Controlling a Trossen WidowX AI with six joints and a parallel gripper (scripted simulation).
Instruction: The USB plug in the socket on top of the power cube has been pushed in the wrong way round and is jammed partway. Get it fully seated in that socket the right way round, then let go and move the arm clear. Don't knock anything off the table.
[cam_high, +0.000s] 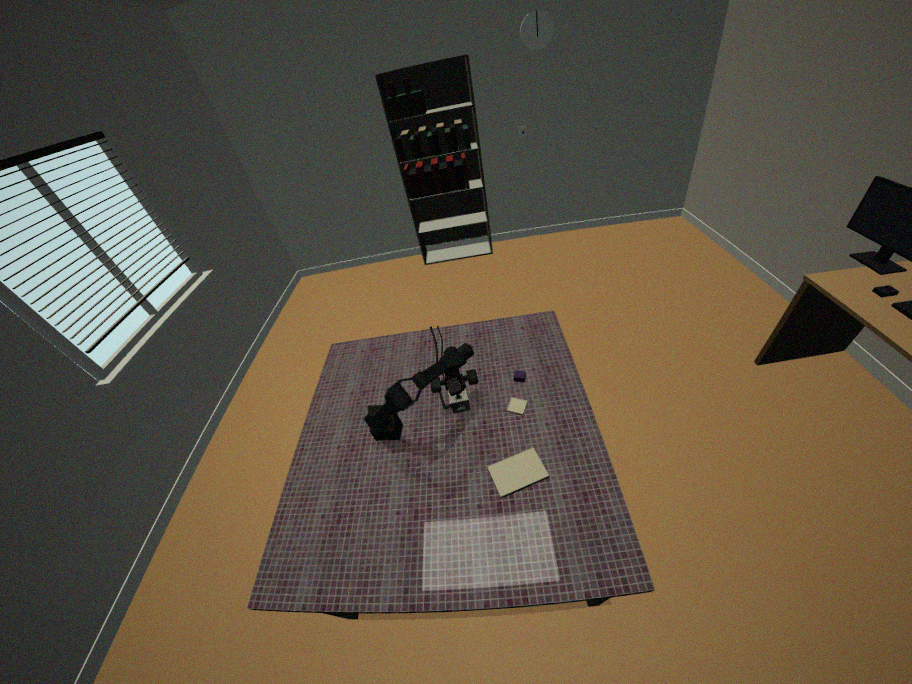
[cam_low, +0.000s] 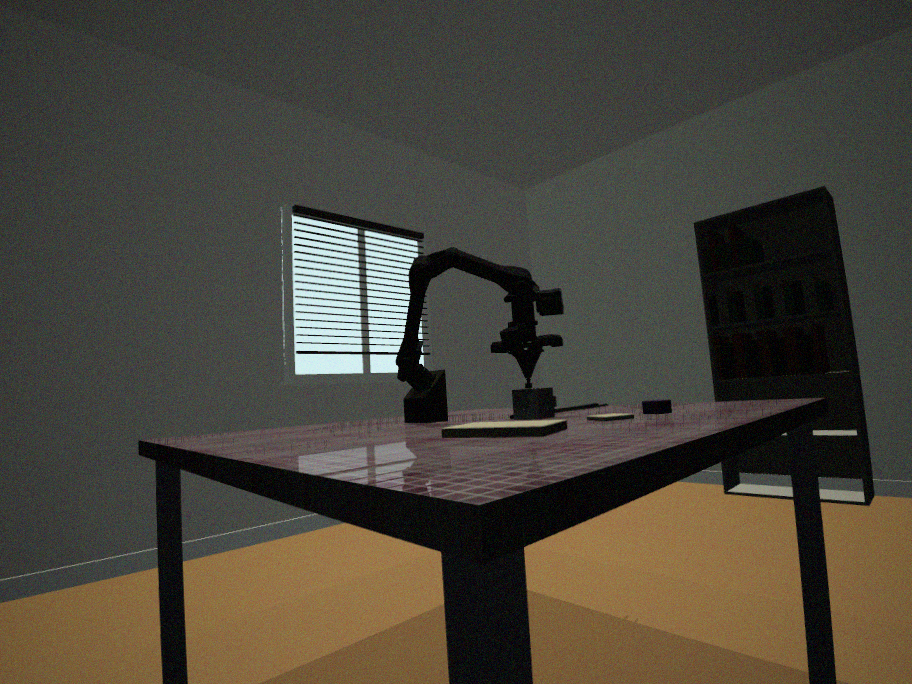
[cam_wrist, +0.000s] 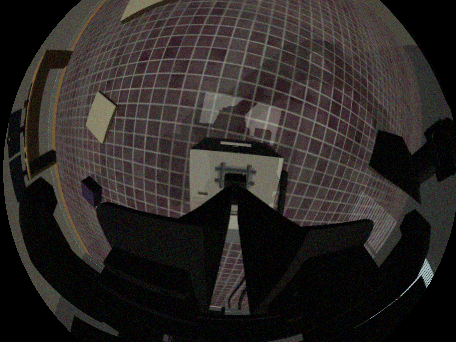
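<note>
My gripper tip is now 10 mm above the dark USB plug. The rest, counted from my gripper tip: small cream pad 230 mm ahead, 100 mm below, 60 mm to the right; then USB socket 30 mm below; then small purple block 290 mm ahead, 90 mm to the left, 90 mm below.
</note>
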